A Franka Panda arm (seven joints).
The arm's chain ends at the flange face. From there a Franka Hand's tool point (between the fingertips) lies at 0.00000 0.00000 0.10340 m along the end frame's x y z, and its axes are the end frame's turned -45 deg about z.
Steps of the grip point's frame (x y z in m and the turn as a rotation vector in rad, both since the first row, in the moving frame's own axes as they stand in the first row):
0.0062 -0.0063 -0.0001 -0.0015 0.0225 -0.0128
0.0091 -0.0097 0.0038 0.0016 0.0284 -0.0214
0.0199 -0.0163 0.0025 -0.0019 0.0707 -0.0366
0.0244 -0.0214 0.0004 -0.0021 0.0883 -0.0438
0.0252 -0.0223 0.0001 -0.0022 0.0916 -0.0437
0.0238 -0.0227 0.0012 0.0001 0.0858 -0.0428
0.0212 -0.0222 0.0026 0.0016 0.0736 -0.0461
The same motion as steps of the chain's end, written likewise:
-0.0018 -0.0073 -0.0001 0.0148 0.0170 -0.0128
-0.0024 -0.0111 0.0038 0.0212 0.0190 -0.0214
-0.0027 -0.0205 0.0028 0.0486 0.0513 -0.0366
-0.0043 -0.0259 0.0008 0.0610 0.0639 -0.0438
-0.0047 -0.0269 0.0005 0.0632 0.0663 -0.0437
-0.0053 -0.0265 0.0016 0.0607 0.0606 -0.0428
-0.0058 -0.0251 0.0029 0.0532 0.0509 -0.0461

